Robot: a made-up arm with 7 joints. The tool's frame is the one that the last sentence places.
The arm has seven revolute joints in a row. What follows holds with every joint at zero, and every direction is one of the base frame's. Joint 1 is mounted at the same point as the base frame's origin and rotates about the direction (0.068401, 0.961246, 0.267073), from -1.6 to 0.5 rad. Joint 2 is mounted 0.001 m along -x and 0.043 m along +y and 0.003 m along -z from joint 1 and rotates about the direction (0.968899, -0.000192, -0.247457), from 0 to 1.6 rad. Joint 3 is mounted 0.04 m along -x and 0.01 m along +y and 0.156 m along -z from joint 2 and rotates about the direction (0.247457, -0.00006, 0.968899), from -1.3 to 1.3 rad. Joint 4 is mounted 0.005 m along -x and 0.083 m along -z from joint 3 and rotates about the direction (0.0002, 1, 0.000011), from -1.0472 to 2.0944 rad. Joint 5 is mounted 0.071 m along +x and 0.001 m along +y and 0.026 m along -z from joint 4 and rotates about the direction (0.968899, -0.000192, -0.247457), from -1.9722 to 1.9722 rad. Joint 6 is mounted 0.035 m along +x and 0.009 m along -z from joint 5 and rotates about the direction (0.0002, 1, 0.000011), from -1.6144 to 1.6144 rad. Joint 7 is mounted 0.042 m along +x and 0.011 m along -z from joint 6 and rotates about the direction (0.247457, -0.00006, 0.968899), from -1.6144 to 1.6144 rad. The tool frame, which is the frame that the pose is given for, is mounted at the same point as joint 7; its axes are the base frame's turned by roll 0, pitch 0.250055 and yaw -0.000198 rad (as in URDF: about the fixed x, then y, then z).
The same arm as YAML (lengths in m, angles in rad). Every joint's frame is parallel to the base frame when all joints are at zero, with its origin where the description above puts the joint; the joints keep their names.
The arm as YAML. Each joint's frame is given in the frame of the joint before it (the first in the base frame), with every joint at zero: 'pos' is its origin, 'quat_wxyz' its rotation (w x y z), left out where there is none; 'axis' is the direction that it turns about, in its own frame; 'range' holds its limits. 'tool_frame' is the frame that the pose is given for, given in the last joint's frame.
length_unit: m
angle_unit: rad
joints:
  - joint: joint 1
    pos: [0.0, 0.0, 0.0]
    axis: [0.068403, 0.961235, 0.26711]
    range: [-1.6, 0.5]
  - joint: joint 2
    pos: [-0.001, 0.043, -0.003]
    axis: [0.968889, -0.0002, -0.247497]
    range: [0.0, 1.6]
  - joint: joint 3
    pos: [-0.04, 0.01, -0.156]
    axis: [0.247497, -0.0001, 0.968889]
    range: [-1.3, 1.3]
  - joint: joint 4
    pos: [-0.005, 0.0, -0.083]
    axis: [0.0002, 1.0, 0.0]
    range: [-1.0472, 2.0944]
  - joint: joint 5
    pos: [0.071, 0.001, -0.026]
    axis: [0.968889, -0.0002, -0.247497]
    range: [-1.9722, 1.9722]
  - joint: joint 6
    pos: [0.035, 0.0, -0.009]
    axis: [0.0002, 1.0, 0.0]
    range: [-1.6144, 1.6144]
  - joint: joint 7
    pos: [0.042, 0.0, -0.011]
    axis: [0.247497, -0.0001, 0.968889]
    range: [-1.6144, 1.6144]
tool_frame:
  pos: [0.0, 0.0, 0.0]
  quat_wxyz: [0.992194, 0.000012, 0.124702, -0.000098]

